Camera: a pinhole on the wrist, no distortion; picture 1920 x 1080 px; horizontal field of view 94.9 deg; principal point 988.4 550.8 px. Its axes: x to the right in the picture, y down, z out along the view. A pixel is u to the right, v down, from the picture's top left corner.
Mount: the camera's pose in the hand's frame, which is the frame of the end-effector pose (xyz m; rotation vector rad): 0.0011 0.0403 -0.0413 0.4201 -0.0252 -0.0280
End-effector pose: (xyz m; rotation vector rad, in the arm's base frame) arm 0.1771 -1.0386 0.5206 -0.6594 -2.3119 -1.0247
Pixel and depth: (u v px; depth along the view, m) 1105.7 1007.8 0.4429
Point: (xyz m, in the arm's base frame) 0.0604 -0.6330 0.3240
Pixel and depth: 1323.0 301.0 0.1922
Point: 0.0423 -0.9899 0.4507
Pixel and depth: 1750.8 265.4 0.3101
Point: -0.1830 -0.9340 0.4674
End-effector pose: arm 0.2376 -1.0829 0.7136 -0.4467 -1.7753 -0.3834
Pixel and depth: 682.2 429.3 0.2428
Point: 0.0762 -1.0879 0.5832
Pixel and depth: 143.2 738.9 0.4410
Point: -0.0165 -0.9717 0.1984
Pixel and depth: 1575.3 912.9 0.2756
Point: -0.0087 -0.9185 0.8250
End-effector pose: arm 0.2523 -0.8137 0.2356 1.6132 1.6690 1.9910
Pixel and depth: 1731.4 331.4 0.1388
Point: 0.2293 -0.6729 0.2581
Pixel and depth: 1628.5 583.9 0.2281
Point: 0.2825 -0.5775 0.2741
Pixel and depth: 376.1 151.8 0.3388
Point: 0.3887 -0.7434 -0.1266
